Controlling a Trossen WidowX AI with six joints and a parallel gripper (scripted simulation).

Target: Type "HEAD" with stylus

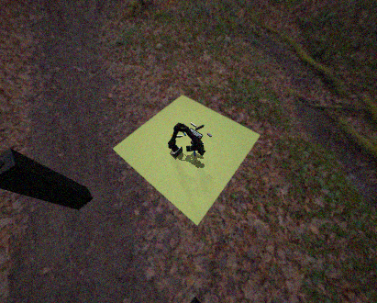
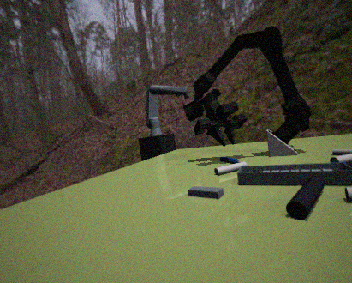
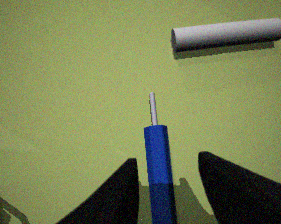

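Now: gripper tip 10 mm short of the blue stylus, 10 mm to the right of it and 50 mm above it. From my gripper tip the other things lie so: grey block: 310 mm ahead, 30 mm to the left, 60 mm below; then dark cylinder: 310 mm ahead, 200 mm to the left, 50 mm below.
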